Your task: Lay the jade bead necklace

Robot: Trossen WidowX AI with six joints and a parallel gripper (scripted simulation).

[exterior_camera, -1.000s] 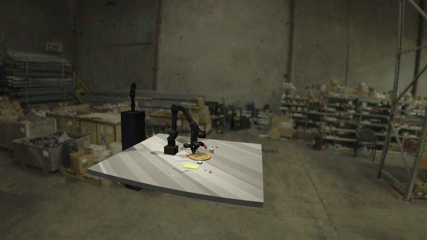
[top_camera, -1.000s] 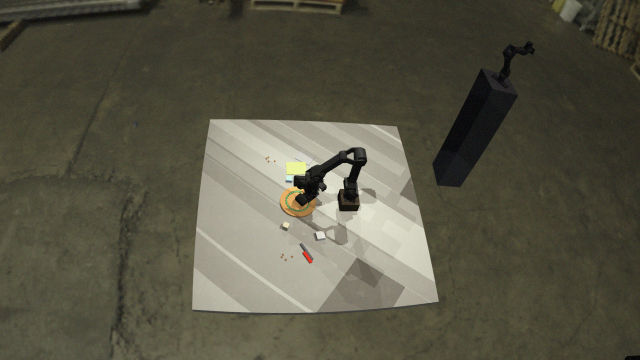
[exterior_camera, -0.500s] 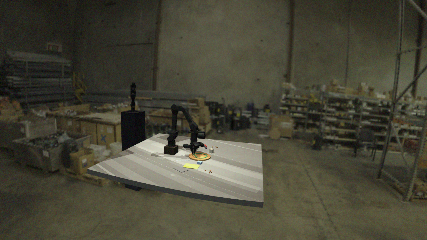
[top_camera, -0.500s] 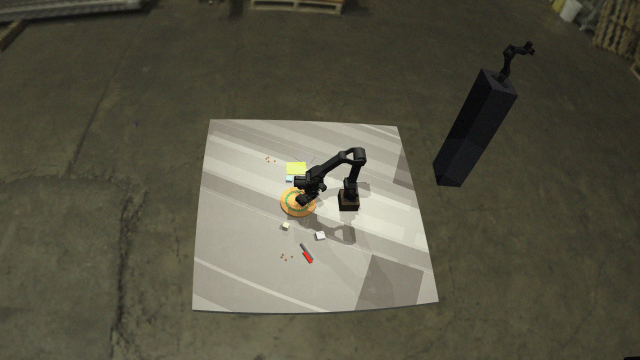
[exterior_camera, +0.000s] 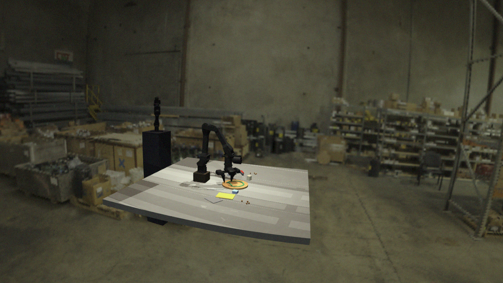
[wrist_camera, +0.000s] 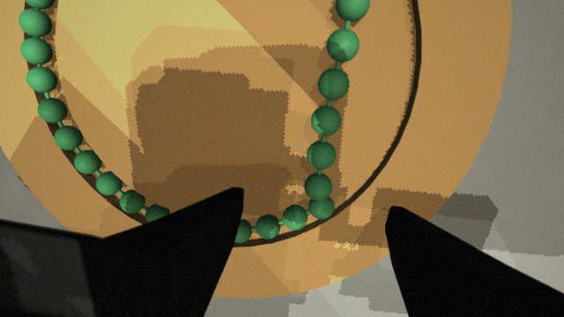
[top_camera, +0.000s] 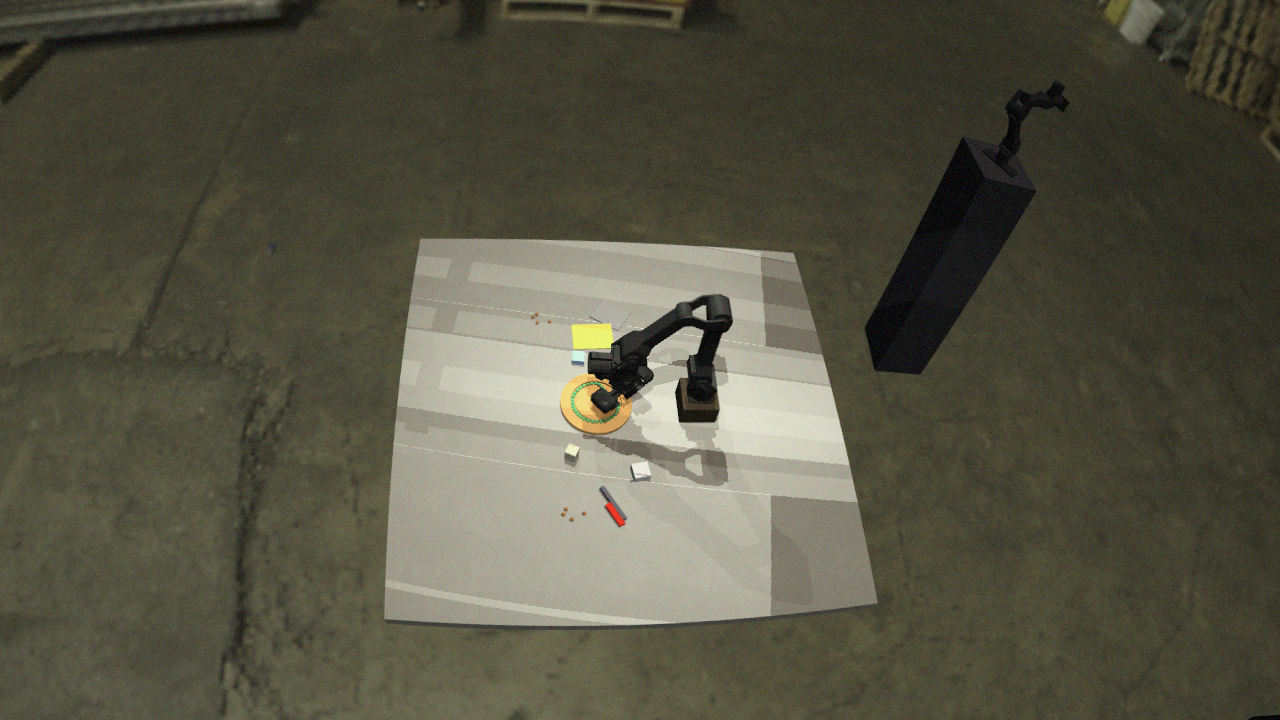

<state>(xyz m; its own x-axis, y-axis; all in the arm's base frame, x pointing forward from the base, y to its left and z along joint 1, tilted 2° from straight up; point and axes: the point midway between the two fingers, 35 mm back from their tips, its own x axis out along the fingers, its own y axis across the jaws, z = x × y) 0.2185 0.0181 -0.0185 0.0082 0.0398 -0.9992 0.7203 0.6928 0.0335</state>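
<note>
The blue block is 12 cm ahead of my gripper tip, 15 cm to the right of it and 1 cm below it. Round my gripper tip: yellow pad: 8 cm ahead, 24 cm to the right, 1 cm below; white strip: 4 cm behind, 15 cm to the right, 1 cm below; cream cube: 12 cm ahead, 17 cm to the left.
</note>
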